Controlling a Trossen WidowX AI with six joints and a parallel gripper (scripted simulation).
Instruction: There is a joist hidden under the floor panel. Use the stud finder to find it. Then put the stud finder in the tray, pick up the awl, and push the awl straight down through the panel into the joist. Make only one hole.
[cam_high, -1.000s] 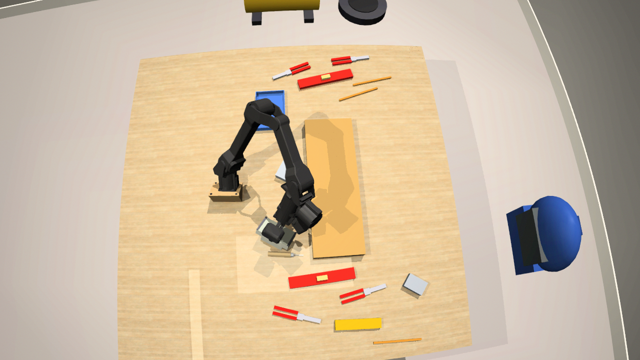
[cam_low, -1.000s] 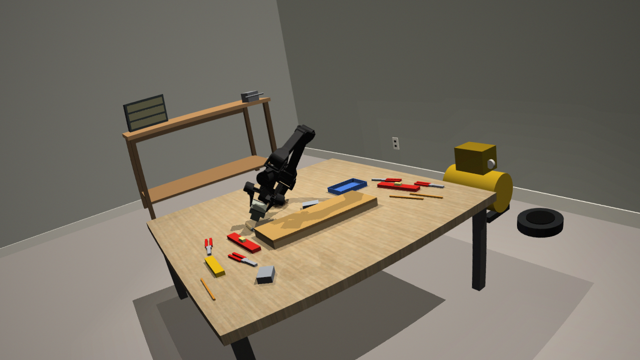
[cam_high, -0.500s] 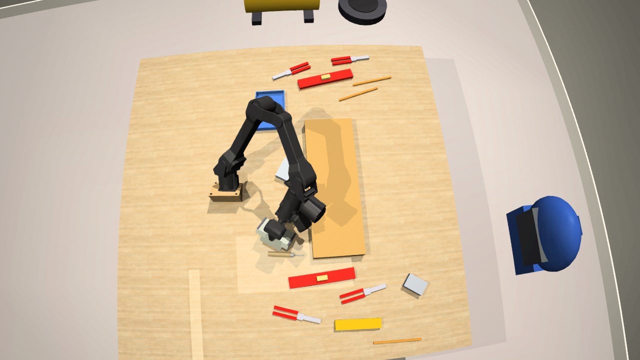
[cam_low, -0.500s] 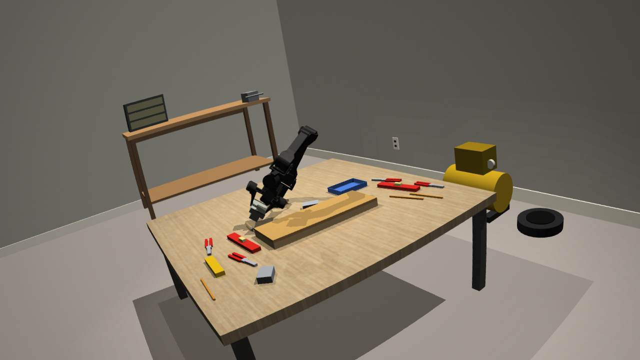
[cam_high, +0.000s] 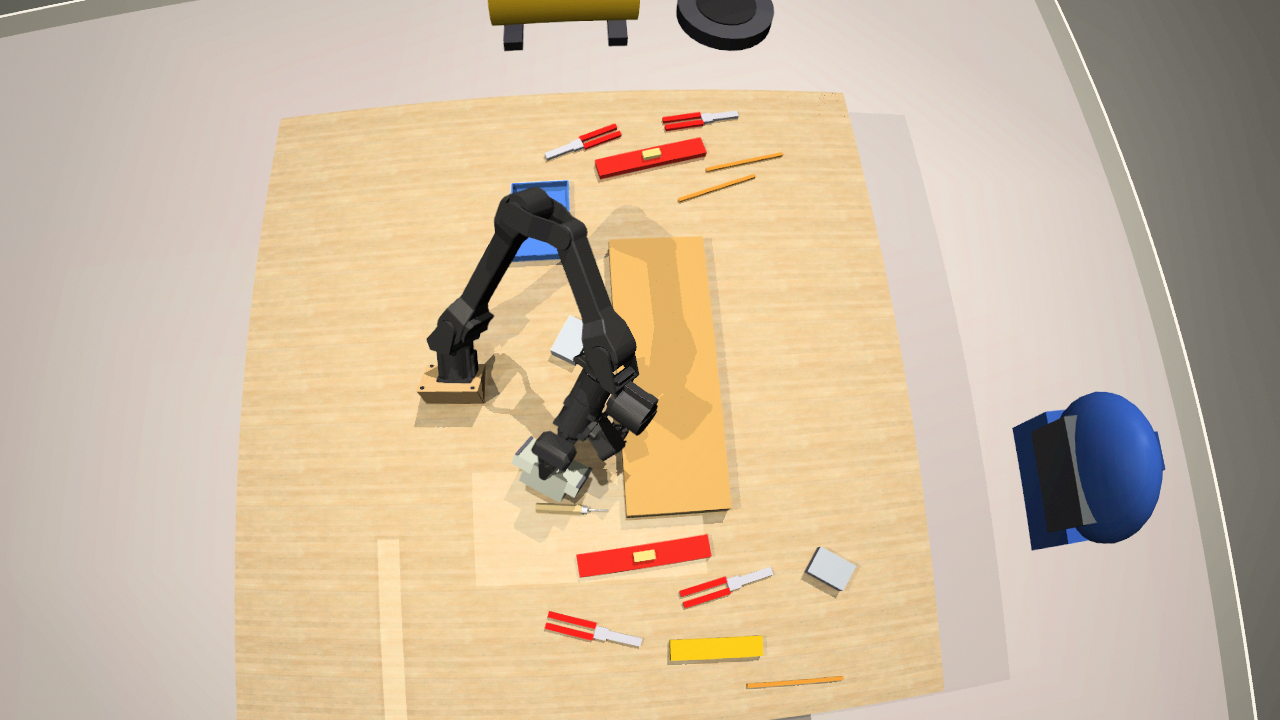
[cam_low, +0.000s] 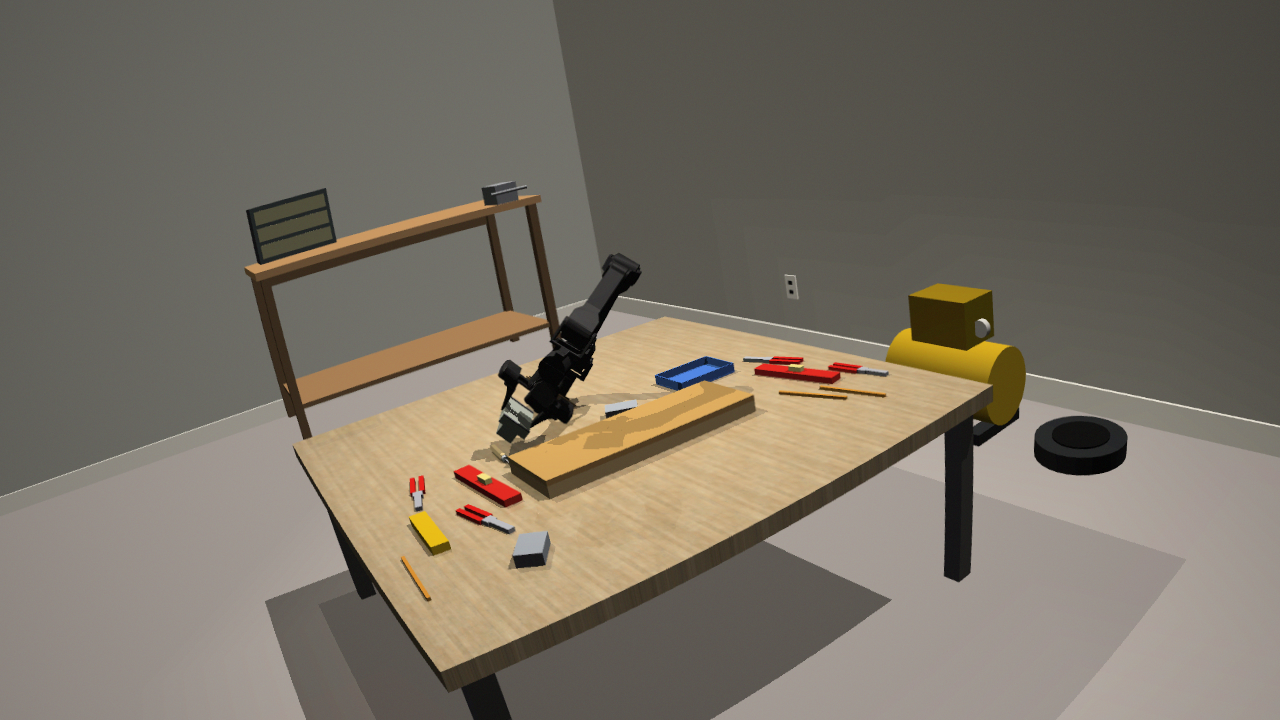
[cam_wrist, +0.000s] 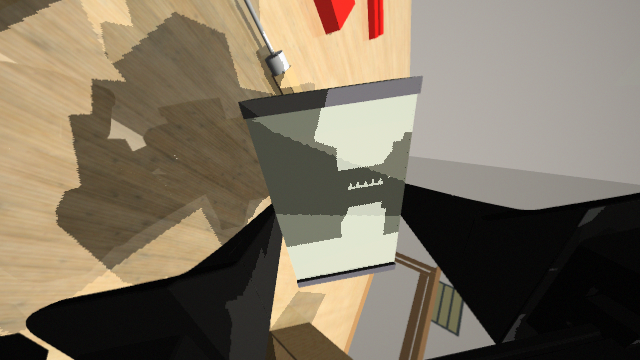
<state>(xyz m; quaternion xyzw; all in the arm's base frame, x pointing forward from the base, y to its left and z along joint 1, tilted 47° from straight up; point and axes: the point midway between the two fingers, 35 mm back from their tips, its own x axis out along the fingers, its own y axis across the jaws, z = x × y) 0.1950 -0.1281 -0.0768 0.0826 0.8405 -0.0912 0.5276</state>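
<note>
Right now my gripper tip is 5 cm short of the awl, 6 cm to the left of it and 6 cm above it. The rest, counted from my gripper tip: yellow block 29 cm ahead, 30 cm to the right, 6 cm below; then stud finder 2 cm behind, 1 cm to the right, 2 cm below; then blue tray 5 cm behind, 50 cm to the left, 5 cm below.
</note>
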